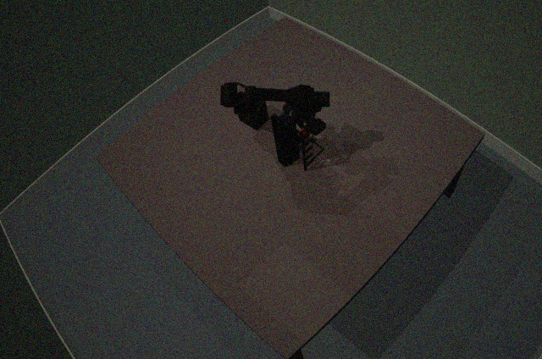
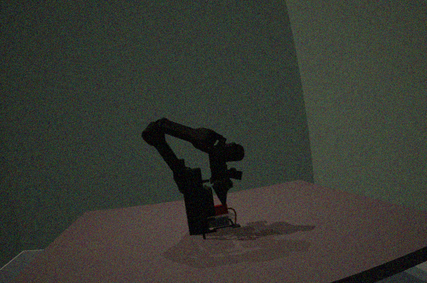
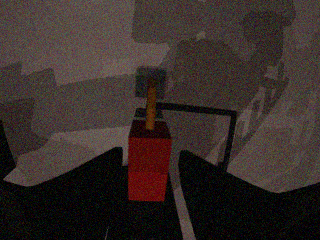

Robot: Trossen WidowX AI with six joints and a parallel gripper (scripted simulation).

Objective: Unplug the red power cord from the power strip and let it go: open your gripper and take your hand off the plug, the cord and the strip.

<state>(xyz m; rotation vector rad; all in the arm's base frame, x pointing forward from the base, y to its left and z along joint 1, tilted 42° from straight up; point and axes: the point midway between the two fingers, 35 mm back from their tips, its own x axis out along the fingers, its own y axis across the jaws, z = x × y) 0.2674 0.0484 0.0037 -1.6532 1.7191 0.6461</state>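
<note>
The red plug lies 30 mm to the right of my gripper tip and 10 mm below it.
</note>
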